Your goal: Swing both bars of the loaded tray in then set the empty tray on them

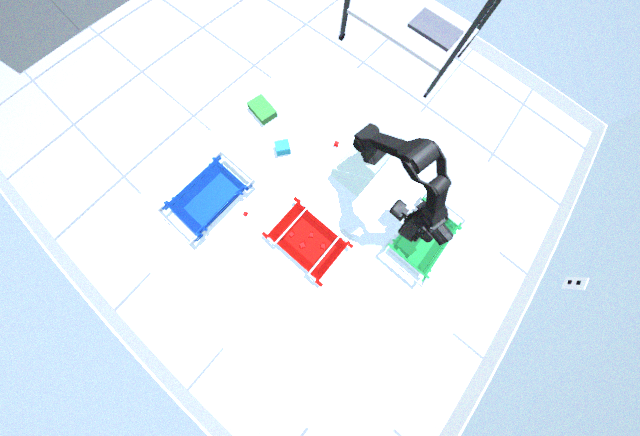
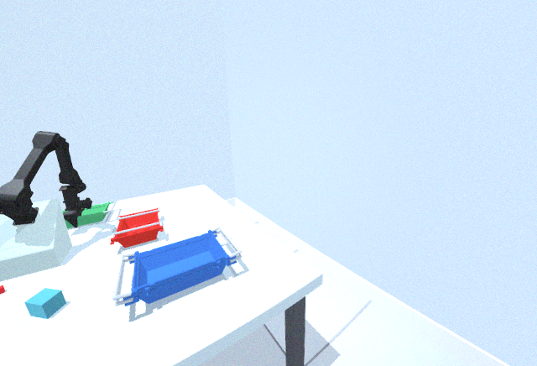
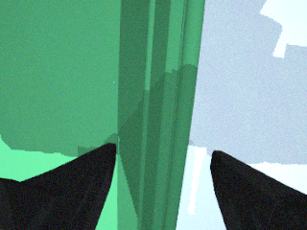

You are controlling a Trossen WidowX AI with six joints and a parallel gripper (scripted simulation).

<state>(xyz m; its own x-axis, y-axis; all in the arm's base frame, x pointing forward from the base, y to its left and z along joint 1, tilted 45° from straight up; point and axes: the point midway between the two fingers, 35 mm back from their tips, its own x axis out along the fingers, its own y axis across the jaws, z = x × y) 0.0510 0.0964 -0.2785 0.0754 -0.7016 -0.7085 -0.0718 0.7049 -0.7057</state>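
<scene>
Now: gripper tip 10 mm past the green tray, 80 mm to the right of it and 30 mm below it. From my gripper tip the other things lie so: green block: 70 mm ahead, 800 mm to the right, 10 mm above; cyan block: 130 mm ahead, 590 mm to the right, 10 mm above.
</scene>
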